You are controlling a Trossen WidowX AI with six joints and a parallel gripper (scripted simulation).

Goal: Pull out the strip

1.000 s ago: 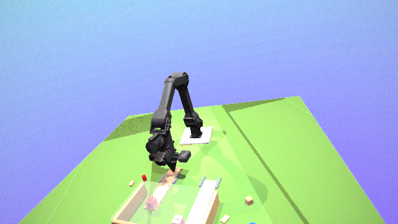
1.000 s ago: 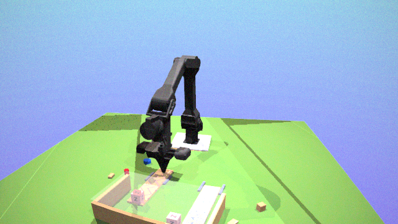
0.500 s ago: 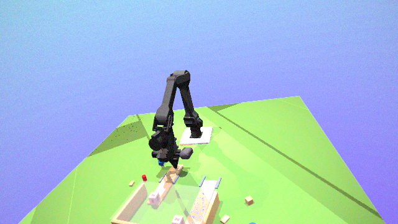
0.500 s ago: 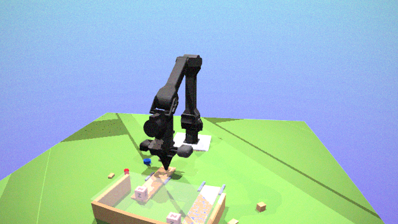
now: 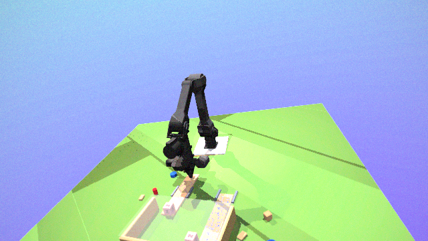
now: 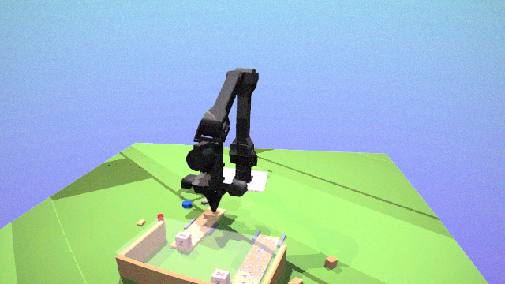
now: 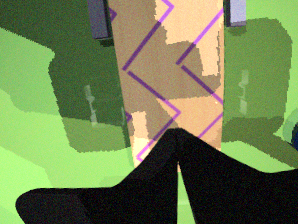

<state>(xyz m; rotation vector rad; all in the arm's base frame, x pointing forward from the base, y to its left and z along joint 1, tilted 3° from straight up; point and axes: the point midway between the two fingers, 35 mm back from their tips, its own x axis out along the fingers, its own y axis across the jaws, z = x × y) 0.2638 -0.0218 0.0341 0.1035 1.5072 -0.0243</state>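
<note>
Now: gripper tip 9 cm short of the strip and 1 cm to the left of it. Round my gripper tip: red cylinder: 13 cm to the right, 10 cm ahead, 1 cm above.
</note>
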